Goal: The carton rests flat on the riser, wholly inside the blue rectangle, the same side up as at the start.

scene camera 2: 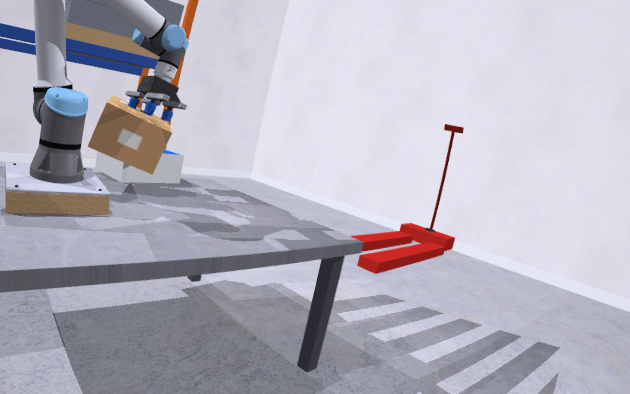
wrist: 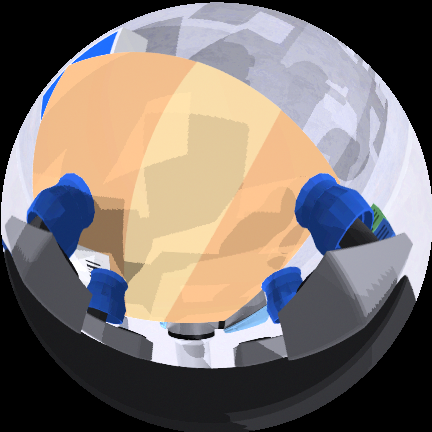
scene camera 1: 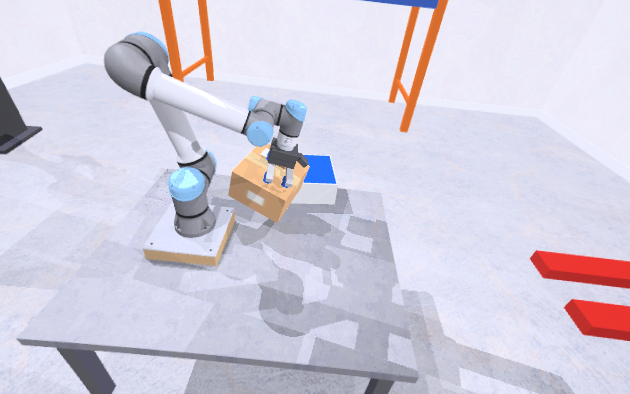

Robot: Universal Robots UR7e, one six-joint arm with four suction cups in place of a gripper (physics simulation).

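Note:
The brown carton (scene camera 1: 240,186) (scene camera 2: 107,131) (wrist: 165,150) hangs tilted off the table, its taped face up against the cups and a white label on one side. My suction gripper (scene camera 1: 277,172) (scene camera 2: 150,107) (wrist: 195,250) is shut on the carton. The white riser (scene camera 1: 320,194) (scene camera 2: 172,171) (wrist: 132,42) stands behind the carton in both scene views. The blue rectangle (scene camera 1: 322,170) (scene camera 2: 173,152) (wrist: 102,48) on its top is partly hidden by the carton. The frames do not show clearly whether carton and riser touch.
The arm's base plate (scene camera 1: 182,245) (scene camera 2: 57,202) stands on the grey table (scene camera 1: 150,310) (scene camera 2: 280,245), left of the carton. Red forks (scene camera 1: 585,267) (scene camera 2: 400,257) lie beyond the table's right edge. An orange rack frame (scene camera 1: 425,65) stands behind.

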